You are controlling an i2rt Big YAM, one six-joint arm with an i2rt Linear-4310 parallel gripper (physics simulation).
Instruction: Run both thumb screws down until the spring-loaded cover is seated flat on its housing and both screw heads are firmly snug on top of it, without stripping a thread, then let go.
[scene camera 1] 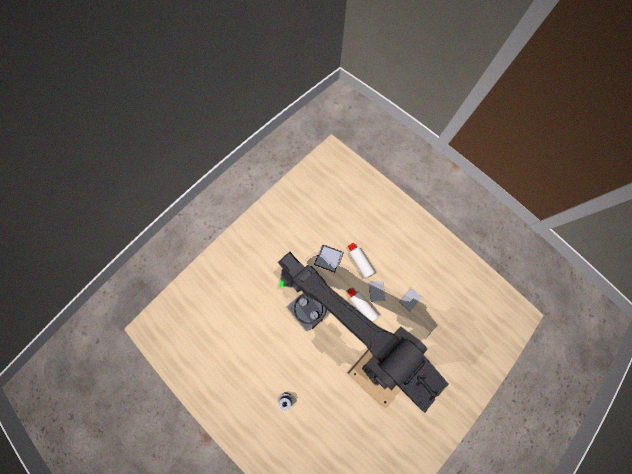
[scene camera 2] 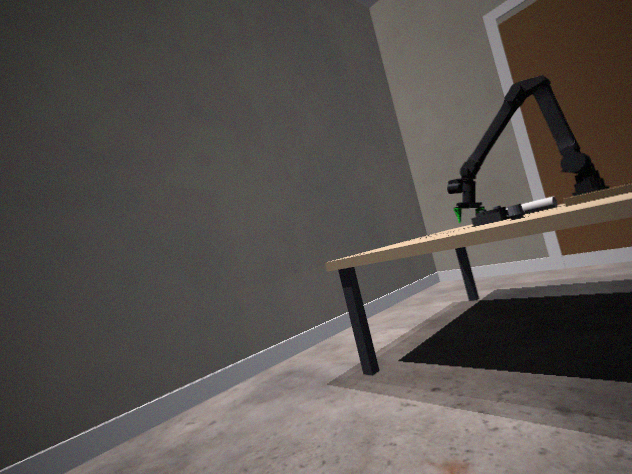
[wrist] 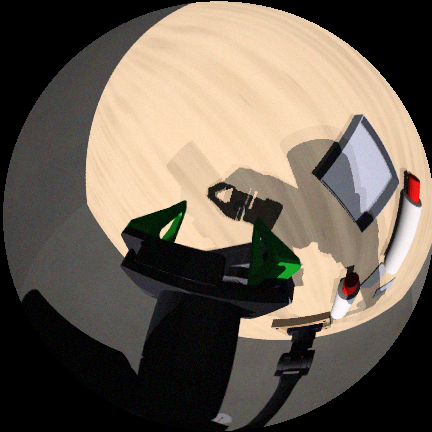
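Where they show: gripper, fingertip midpoint: point(scene camera 2: 468, 223) point(wrist: 220, 212); arm's base, origin of the base link: point(scene camera 2: 591, 193) point(wrist: 304, 327).
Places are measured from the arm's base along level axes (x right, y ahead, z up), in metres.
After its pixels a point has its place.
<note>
The dark square housing point(scene camera 1: 292, 308) {x -0.130, y 0.382, z 0.030 m} point(scene camera 2: 489, 217) {x -0.143, y 0.323, z -0.001 m} point(wrist: 239, 252) {x -0.069, y 0.407, z -0.008 m} sits on the table beside the arm. Its round dark cover point(scene camera 1: 308, 309) {x -0.084, y 0.342, z 0.027 m} carries two light grey screw heads, one nearer the gripper point(scene camera 1: 303, 302) and one farther point(scene camera 1: 314, 315) {x -0.079, y 0.310, z 0.040 m}. The wrist view shows part of the housing low between and behind the fingers; most of the cover and the screws are hidden there. My gripper point(scene camera 2: 469, 215) {x -0.060, y 0.470, z -0.005 m} point(wrist: 220, 212) {x -0.060, y 0.470, z -0.005 m} points down with its green fingers apart, open and empty, low over the table at the housing's side. Whether the cover is seated flat cannot be told.
A grey tray point(scene camera 1: 324, 266) {x 0.074, y 0.441, z -0.025 m} point(wrist: 385, 148) lies nearby. Two white bottles with red caps point(scene camera 1: 361, 262) {x 0.196, y 0.358, z 0.023 m} point(scene camera 1: 363, 305) {x 0.094, y 0.222, z 0.024 m} lie beyond and beside the arm. Two translucent squares point(scene camera 1: 377, 290) {x 0.185, y 0.228, z -0.023 m} point(scene camera 1: 410, 298) {x 0.273, y 0.115, z -0.023 m} lie near the bottles. A small metal part point(scene camera 1: 284, 401) {x -0.355, y 0.125, z 0.024 m} stands apart from the housing.
</note>
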